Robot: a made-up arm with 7 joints.
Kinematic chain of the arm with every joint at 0, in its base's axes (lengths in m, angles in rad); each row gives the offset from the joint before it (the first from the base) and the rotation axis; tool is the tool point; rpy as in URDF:
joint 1: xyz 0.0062 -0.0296 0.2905 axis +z
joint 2: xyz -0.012 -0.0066 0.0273 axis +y
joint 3: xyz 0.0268 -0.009 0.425 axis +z
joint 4: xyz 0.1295 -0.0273 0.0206 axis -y
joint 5: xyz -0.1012 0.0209 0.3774 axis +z
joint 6: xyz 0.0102 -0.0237 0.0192 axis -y
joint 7: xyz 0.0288 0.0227 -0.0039 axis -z
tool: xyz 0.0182 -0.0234 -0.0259 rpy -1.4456 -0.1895 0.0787
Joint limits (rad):
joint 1: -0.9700..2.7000
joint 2: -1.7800..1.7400
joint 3: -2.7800..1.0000
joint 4: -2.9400..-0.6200
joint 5: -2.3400..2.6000
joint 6: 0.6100..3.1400
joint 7: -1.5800..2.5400
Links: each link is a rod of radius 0.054 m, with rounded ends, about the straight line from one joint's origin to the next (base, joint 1, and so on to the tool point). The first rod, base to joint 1, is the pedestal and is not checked.
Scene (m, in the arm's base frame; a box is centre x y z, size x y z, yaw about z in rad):
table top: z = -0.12
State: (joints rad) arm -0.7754 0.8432 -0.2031 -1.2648 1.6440 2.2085 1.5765
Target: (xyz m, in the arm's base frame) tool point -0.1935 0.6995 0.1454
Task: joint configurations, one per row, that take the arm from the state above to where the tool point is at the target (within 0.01 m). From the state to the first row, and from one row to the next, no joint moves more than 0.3 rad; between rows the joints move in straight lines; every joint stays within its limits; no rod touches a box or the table.
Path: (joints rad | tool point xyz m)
1: -0.4772 0.8951 -0.0643 -1.2981 1.6488 2.2111 1.5727 | 0.7272 -0.4277 0.2986
2: -0.1789 0.9471 0.0745 -1.3314 1.6537 2.2136 1.5688 | 0.8141 -0.1263 0.2459
3: 0.1193 0.9990 0.2134 -1.3646 1.6585 2.2162 1.5650 | 0.7785 0.1841 0.2031
4: 0.4176 1.0510 0.3522 -1.3979 1.6634 2.2187 1.5612 | 0.6278 0.4548 0.1710
5: 0.7158 1.1029 0.4910 -1.4312 1.6682 2.2213 1.5573 | 0.3883 0.6452 0.1505
6: 1.0141 1.1549 0.6298 -1.4645 1.6731 2.2238 1.5535 | 0.0995 0.7293 0.1420
7: 1.3123 1.2068 0.7686 -1.4977 1.6779 2.2264 1.5497 | -0.1935 0.6995 0.1454

